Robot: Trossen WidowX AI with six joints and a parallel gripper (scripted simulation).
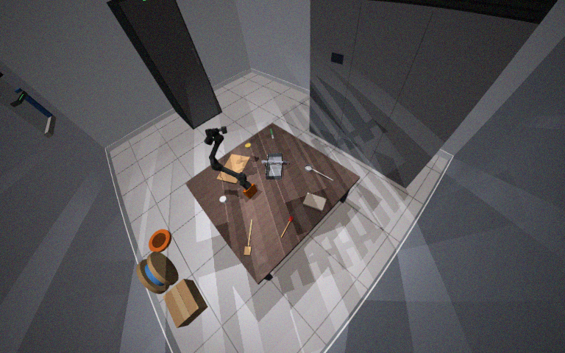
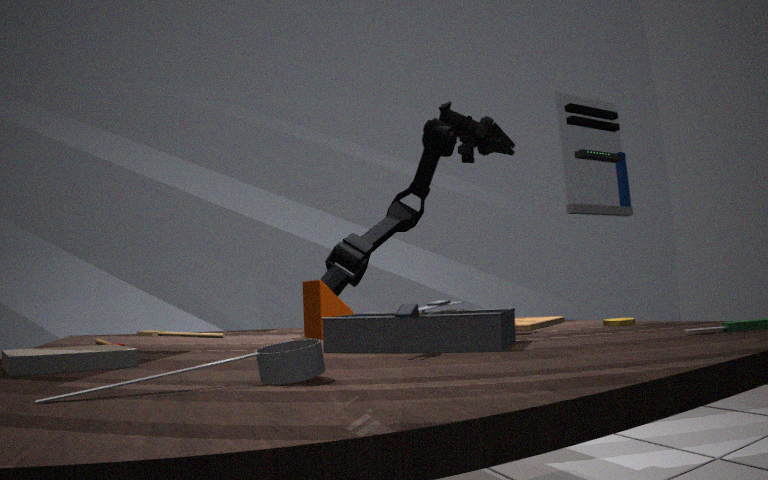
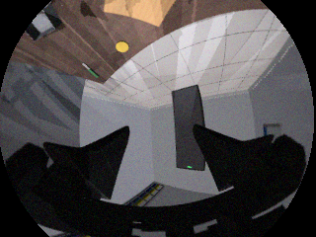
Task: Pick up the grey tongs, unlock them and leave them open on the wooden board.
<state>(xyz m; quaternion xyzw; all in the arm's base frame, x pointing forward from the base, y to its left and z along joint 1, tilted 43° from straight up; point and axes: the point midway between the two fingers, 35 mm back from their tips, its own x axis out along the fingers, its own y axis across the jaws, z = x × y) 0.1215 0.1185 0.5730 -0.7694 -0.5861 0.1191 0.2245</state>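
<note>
Now: gripper tip 300 mm short of the grey roasting tin, 390 mm to the left of it and 420 mm above it. Also, from my gripper tip: yellow disc 240 mm ahead, 100 mm to the left, 440 mm below; wooden board 50 mm behind, 100 mm to the right, 440 mm below; pale block 340 mm ahead, 960 mm to the right, 440 mm below.
</note>
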